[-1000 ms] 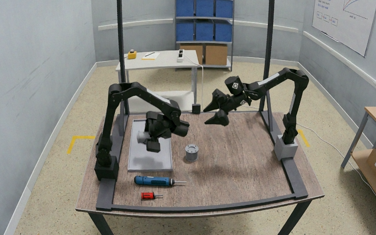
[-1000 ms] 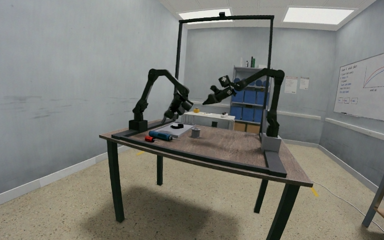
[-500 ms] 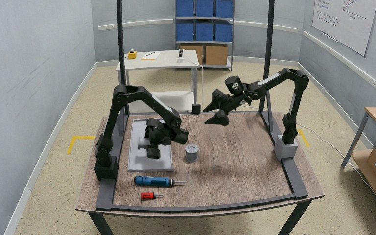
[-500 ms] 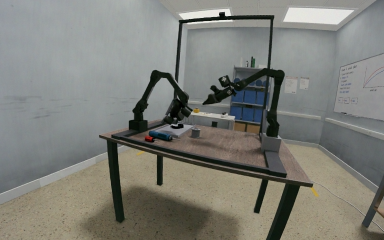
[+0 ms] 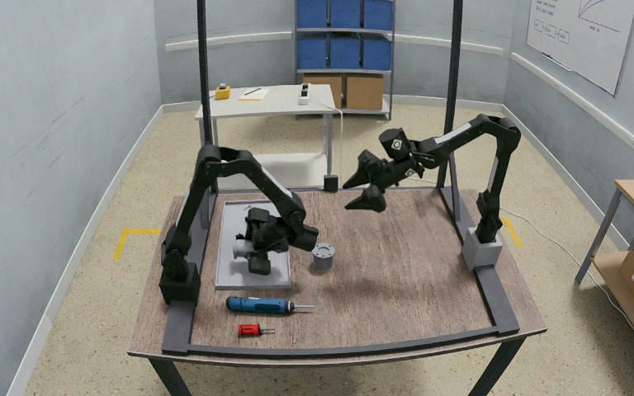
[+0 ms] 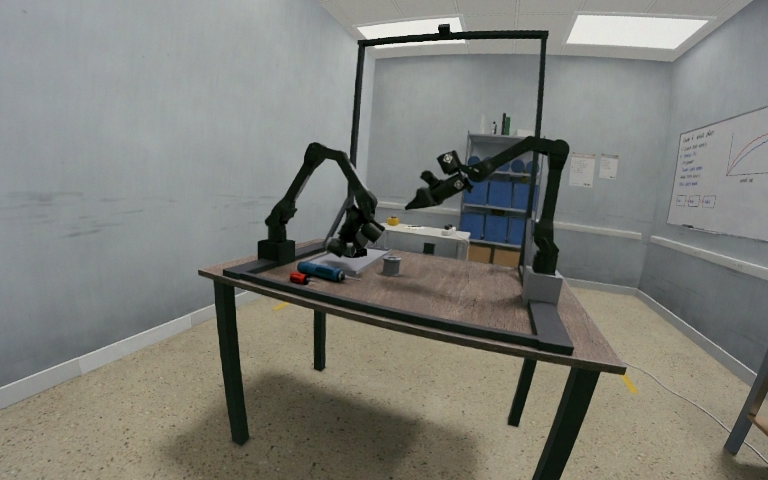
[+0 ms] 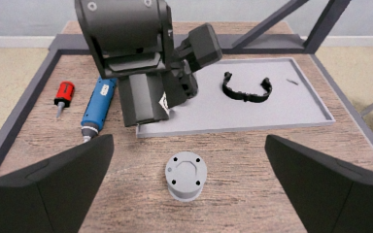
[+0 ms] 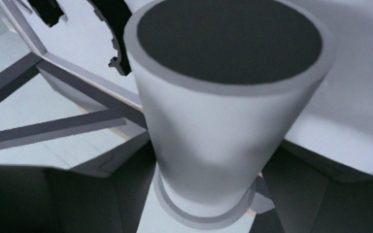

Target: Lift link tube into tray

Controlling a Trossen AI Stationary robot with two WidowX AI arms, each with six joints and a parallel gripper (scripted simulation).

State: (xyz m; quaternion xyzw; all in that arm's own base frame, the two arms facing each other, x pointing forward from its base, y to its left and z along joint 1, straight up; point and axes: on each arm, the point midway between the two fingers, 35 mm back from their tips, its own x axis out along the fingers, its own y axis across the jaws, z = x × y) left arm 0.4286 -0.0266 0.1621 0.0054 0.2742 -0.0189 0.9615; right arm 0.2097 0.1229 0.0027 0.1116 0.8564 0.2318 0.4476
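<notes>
My right hand is 12 cm past the grey tray and 8 cm above it. Round my right hand: red screwdriver (26 cm ahead, 7 cm below, 1 cm to the right); grey joint module (20 cm to the left, 6 cm below, 2 cm ahead); link tube (2 cm below, 1 cm behind).
</notes>
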